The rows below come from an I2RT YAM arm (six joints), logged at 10 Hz.
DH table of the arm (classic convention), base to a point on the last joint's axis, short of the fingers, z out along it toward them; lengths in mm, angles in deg. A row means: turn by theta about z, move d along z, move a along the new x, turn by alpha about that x. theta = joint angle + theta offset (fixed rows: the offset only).
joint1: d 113.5, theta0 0, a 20, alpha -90
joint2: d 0, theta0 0, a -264, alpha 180
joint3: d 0, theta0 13.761, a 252.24, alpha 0
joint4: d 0, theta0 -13.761, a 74, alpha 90
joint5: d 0, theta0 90, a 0, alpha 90
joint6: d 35.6, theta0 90, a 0, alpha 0
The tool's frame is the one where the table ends.
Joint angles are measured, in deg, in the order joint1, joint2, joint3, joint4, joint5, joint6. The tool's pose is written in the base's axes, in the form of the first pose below.
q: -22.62 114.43 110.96 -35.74 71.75 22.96
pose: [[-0.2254, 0.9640, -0.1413, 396.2], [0.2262, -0.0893, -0.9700, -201.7], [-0.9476, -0.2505, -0.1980, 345.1], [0, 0, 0, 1]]
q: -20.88 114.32 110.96 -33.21 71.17 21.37
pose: [[-0.2177, 0.9714, -0.0951, 404.2], [0.2089, -0.0488, -0.9767, -190.3], [-0.9534, -0.2325, -0.1923, 348.7], [0, 0, 0, 1]]
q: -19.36 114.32 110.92 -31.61 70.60 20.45
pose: [[-0.2140, 0.9752, -0.0560, 410.7], [0.1982, -0.0128, -0.9801, -179.9], [-0.9565, -0.2209, -0.1906, 350.2], [0, 0, 0, 1]]
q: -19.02 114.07 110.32 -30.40 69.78 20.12
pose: [[-0.2070, 0.9777, -0.0354, 412.2], [0.1971, 0.0062, -0.9804, -177.4], [-0.9583, -0.2099, -0.1940, 349.9], [0, 0, 0, 1]]
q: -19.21 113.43 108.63 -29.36 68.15 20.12
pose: [[-0.2063, 0.9784, -0.0146, 410.6], [0.2074, 0.0292, -0.9778, -178.1], [-0.9563, -0.2047, -0.2090, 346.0], [0, 0, 0, 1]]
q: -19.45 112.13 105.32 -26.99 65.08 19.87
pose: [[-0.2041, 0.9785, 0.0282, 407.7], [0.2240, 0.0747, -0.9717, -178.2], [-0.9530, -0.1920, -0.2344, 339.1], [0, 0, 0, 1]]
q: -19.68 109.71 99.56 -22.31 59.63 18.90
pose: [[-0.2009, 0.9733, 0.1111, 402.4], [0.2458, 0.1599, -0.9560, -176.6], [-0.9483, -0.1648, -0.2714, 328.5], [0, 0, 0, 1]]
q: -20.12 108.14 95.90 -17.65 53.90 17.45
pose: [[-0.1884, 0.9612, 0.2017, 400.1], [0.2572, 0.2465, -0.9344, -177.2], [-0.9478, -0.1241, -0.2936, 323.7], [0, 0, 0, 1]]
